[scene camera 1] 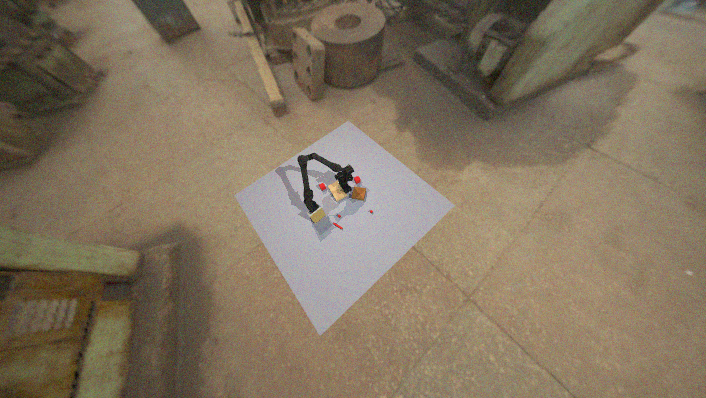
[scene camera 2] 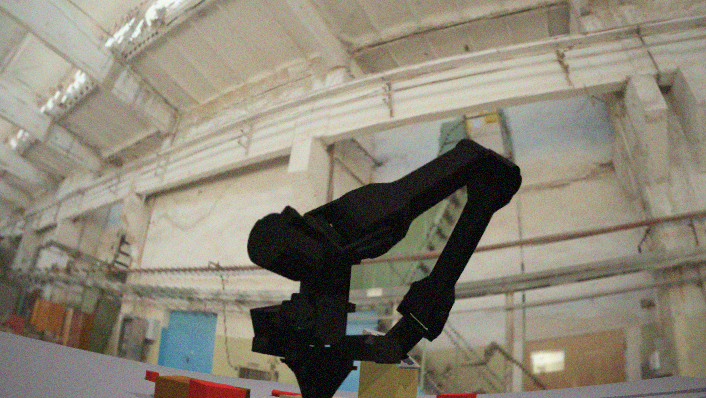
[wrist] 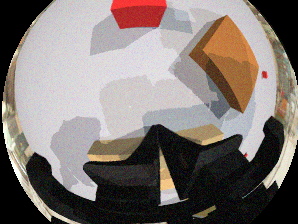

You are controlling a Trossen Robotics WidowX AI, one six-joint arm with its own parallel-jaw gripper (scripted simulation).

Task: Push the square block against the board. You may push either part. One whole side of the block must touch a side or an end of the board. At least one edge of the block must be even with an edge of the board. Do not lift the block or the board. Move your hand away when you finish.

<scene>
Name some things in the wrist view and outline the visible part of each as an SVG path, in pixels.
My gripper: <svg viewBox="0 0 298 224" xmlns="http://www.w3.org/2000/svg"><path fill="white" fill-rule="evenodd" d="M51 217L52 224L68 224L68 222L61 221L60 218L55 216ZM285 129L277 119L269 117L262 129L265 139L254 159L247 161L238 151L243 139L238 133L201 145L161 124L152 125L129 159L82 164L86 175L97 185L96 201L65 189L52 176L52 165L39 153L33 152L25 171L41 201L53 212L78 224L250 224L277 193L277 181L269 188L262 181L278 164ZM216 205L216 210L209 212L208 216L202 217L198 221L193 220L193 214L201 213L202 210ZM160 148L177 196L185 201L161 205Z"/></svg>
A board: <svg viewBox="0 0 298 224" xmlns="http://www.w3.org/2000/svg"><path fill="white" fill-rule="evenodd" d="M160 148L160 190L174 188L173 179L170 177L164 153L162 153ZM145 137L129 137L129 139L96 140L92 144L92 148L89 149L89 152L86 153L86 156L89 157L90 161L122 161L129 159L128 156L134 153L134 149L141 144ZM223 137L222 131L214 124L177 131L178 135L184 137L184 139L201 145L213 144L214 141L221 141Z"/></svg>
A square block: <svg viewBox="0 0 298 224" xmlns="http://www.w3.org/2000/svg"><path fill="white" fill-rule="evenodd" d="M225 15L223 18L216 19L213 26L198 41L196 47L190 51L189 56L216 83L223 97L229 103L229 107L243 113L247 104L249 104L251 93L253 93L255 80L258 77L259 65L257 59L255 59L253 49L247 44L245 36L235 26L233 20Z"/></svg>
</scene>
